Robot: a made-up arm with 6 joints.
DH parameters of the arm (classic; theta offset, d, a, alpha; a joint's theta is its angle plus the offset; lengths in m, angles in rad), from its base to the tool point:
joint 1: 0 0.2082 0 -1.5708
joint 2: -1.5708 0 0.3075 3.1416
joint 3: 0 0 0 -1.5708
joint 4: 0 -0.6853 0 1.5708
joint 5: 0 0.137 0 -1.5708
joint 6: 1.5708 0 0 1.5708
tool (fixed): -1.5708 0 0 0
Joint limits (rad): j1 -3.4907..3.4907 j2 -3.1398..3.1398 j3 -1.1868..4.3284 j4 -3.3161..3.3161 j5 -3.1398..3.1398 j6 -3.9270..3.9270
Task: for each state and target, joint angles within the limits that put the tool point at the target. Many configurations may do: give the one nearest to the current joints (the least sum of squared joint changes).
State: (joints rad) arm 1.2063 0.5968 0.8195 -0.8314 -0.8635 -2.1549
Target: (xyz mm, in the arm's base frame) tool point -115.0 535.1 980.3
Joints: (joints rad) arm 1.9256 0.0865 0.9844 -0.9643 -0.8635 -2.1549
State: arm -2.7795 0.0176 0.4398 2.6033 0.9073 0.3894
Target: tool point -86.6 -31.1 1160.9
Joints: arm -3.2295 -0.3905 0.6992 1.8563 0.9073 0.3894
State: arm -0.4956 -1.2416 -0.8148 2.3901 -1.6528 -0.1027
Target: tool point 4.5 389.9 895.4
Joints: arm -1.3049 -1.5713 -0.0271 2.4647 -1.6528 -0.1027
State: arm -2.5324 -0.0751 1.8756 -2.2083 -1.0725 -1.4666
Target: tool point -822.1 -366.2 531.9
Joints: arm -2.7993 0.7465 1.0589 -2.0986 -1.0725 -1.4666
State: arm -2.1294 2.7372 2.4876 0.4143 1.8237 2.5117
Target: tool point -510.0 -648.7 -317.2
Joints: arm -2.0798 2.4789 1.9878 0.3387 1.8237 2.5117
